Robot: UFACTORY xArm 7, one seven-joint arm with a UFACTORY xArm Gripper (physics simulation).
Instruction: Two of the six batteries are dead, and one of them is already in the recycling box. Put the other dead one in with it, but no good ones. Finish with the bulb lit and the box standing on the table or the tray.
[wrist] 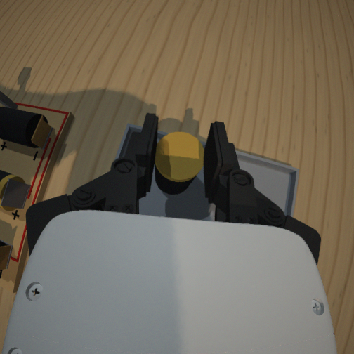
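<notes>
My gripper (182, 135) is shut on a black battery with a yellow end (179, 157). The battery's yellow end faces the camera, and its dark body shows below between the fingers. The gripper and battery are over a shallow grey tray (296, 186), whose near part is hidden by the gripper body. A black battery (17, 126) lies in the holder board at the left, against a metal clip. Part of another battery with a yellow ring (6, 183) shows below it. The recycling box and the bulb cannot be made out in the wrist view.
The wooden holder board (59, 137) with red lines and plus and minus marks stands to the left of the gripper. Metal clips (16, 194) stand up from it. The wooden table (250, 65) stretches beyond the tray. Shadows of the arm fall across the table.
</notes>
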